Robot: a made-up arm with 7 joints.
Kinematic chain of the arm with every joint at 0, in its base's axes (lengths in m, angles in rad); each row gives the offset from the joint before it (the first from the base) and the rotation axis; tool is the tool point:
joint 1: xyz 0 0 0.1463 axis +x
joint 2: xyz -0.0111 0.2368 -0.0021 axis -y
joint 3: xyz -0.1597 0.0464 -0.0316 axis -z
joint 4: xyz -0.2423 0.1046 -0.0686 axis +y
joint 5: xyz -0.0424 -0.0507 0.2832 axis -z
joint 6: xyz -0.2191 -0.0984 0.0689 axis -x
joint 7: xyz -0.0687 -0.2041 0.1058 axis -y
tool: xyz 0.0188 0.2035 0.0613
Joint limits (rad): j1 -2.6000..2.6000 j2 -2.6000..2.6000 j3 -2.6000..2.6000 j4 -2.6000..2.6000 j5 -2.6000..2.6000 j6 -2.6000..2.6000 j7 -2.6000..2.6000
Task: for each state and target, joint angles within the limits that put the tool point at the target. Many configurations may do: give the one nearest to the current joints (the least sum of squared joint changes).
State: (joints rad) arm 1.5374 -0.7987 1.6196 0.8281 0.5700 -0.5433 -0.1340
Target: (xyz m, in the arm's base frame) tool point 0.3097 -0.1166 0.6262
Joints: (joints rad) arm 0.9959 -0.8687 1.6125 0.9249 0.7159 -0.5016 -0.2115
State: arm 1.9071 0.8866 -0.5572 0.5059 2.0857 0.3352 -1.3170
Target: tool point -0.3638 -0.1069 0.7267
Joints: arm 2.1213 1.3450 -0.3654 0.5657 2.0195 0.0977 -1.3300
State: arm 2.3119 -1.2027 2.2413 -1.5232 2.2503 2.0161 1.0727
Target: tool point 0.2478 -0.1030 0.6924
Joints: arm 2.3669 -1.1994 2.3128 -1.4561 2.2598 2.0717 1.0579
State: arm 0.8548 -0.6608 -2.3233 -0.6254 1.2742 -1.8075 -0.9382
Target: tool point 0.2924 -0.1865 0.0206
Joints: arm 0.6824 -0.4510 -2.5564 -0.2144 1.2143 -1.7468 -0.9846
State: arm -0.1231 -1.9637 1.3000 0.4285 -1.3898 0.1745 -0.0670
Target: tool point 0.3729 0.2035 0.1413
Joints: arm -0.8025 -2.0179 1.2937 0.5582 -1.8037 0.1843 -0.4029
